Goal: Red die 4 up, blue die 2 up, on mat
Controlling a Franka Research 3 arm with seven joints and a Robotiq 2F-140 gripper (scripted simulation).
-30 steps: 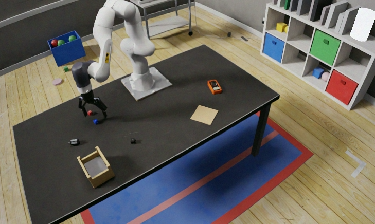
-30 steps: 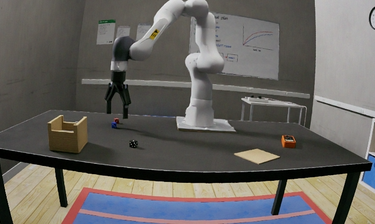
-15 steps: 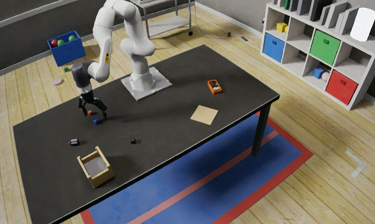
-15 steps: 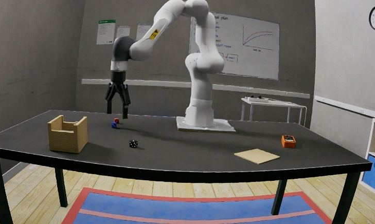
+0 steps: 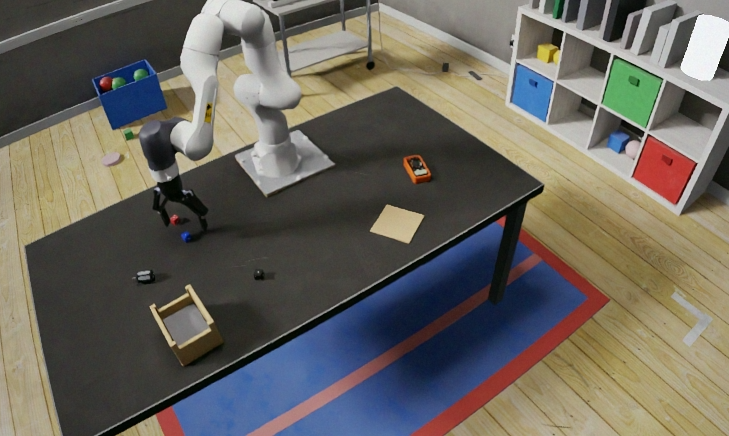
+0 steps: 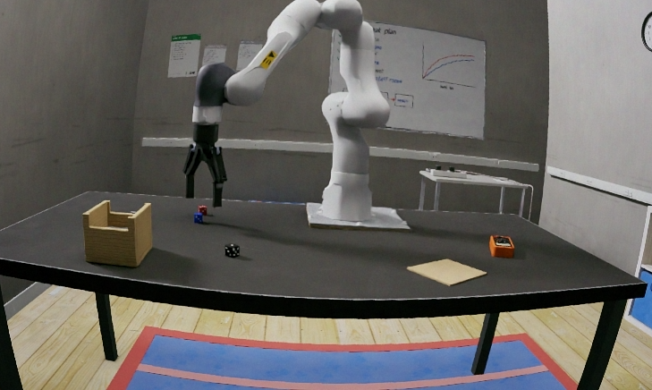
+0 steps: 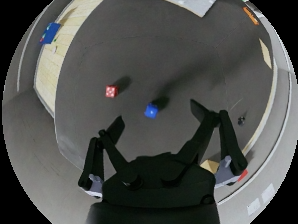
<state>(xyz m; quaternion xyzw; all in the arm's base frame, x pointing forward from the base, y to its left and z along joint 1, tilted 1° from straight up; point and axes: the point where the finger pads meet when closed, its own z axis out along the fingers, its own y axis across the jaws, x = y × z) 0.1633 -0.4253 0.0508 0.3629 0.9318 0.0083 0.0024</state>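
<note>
The blue die lies 1 cm to the right of my hand and 6 cm below it. Also, from my hand: dark object (9 cm ahead, 20 cm to the right, 5 cm below); then black die (29 cm ahead, 14 cm to the left, 6 cm below); then red die (11 cm behind, 3 cm to the right, 6 cm below).
</note>
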